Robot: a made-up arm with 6 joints.
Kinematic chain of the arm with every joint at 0, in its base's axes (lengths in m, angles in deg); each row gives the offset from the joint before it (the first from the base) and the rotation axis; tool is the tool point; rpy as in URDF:
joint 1: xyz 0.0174 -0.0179 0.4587 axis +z
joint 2: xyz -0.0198 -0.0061 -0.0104 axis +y
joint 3: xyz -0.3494 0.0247 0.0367 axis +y
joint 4: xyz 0.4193 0.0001 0.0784 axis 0.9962 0 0.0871
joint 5: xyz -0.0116 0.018 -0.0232 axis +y
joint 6: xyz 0.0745 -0.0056 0.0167 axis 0.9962 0 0.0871
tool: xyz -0.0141 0.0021 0.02 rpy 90 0 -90
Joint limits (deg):
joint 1: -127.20..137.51
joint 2: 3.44..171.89
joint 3: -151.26..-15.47
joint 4: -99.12..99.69
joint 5: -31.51..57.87
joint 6: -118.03..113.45
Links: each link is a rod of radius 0.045 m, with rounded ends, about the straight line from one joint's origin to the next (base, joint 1, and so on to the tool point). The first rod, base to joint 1, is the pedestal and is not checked.
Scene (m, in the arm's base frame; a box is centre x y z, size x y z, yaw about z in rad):
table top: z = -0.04
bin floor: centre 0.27 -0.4 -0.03 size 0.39 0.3 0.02 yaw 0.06
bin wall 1: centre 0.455 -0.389 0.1 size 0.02 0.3 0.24 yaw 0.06
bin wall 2: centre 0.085 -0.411 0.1 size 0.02 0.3 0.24 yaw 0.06
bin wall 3: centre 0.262 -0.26 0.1 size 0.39 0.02 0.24 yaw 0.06
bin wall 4: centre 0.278 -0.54 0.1 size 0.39 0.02 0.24 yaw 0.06
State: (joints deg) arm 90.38 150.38 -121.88 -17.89 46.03 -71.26
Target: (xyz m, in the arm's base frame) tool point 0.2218 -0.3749 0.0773
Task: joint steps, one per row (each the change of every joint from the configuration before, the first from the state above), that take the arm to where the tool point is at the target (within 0.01 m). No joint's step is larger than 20 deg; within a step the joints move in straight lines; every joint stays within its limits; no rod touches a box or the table.
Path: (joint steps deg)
1: -18.78 -4.51 8.08 -2.99 1.48 -1.04
2: -18.78 -4.51 8.08 -2.99 1.48 -1.04
3: -18.78 -4.51 8.08 -2.99 1.48 -1.04
4: -18.77 -4.51 8.08 -2.99 1.48 -1.04
5: -18.78 -4.51 8.08 -2.99 1.48 -1.04
6: -18.78 -4.51 8.08 -3.00 1.48 -1.03
7: -18.78 -4.51 8.07 -2.99 1.48 -1.04
8: -18.78 -4.51 8.08 -2.99 1.48 -1.04
9: 0.03 15.66 -8.04 -0.29 0.00 1.33
10: 0.04 15.66 -8.05 -0.29 0.00 1.33
11: 0.03 15.65 -8.05 -0.29 0.00 1.33

